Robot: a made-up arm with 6 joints.
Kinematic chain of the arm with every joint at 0, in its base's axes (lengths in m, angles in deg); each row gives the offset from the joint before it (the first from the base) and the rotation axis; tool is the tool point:
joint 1: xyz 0 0 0.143 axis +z
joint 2: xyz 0 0.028 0 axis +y
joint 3: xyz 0 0 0.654 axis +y
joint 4: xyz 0 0 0.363 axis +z
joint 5: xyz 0 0 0 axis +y
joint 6: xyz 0 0 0.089 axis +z
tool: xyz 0 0 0
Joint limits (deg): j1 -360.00..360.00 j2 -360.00..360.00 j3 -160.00..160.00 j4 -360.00..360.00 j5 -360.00..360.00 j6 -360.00..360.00
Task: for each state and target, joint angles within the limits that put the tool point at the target. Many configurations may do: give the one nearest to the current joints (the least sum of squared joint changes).
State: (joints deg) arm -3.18 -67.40 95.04 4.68 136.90 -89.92
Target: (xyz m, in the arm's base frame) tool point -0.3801 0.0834 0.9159
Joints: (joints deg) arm -6.92 -45.34 46.06 6.95 123.29 -89.92
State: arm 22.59 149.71 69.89 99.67 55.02 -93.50
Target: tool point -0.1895 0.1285 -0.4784
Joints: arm -6.50 161.96 108.47 91.87 61.55 -93.50
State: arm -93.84 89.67 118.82 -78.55 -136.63 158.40
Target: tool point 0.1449 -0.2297 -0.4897
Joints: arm -78.51 131.46 101.64 -75.33 -127.56 158.40
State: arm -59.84 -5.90 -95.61 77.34 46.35 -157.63
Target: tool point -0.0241 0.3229 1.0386
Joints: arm -69.97 3.43 -61.20 73.03 44.75 -157.63
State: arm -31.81 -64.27 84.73 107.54 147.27 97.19
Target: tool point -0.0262 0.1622 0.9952
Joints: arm -46.67 -26.33 61.00 110.90 129.40 97.19
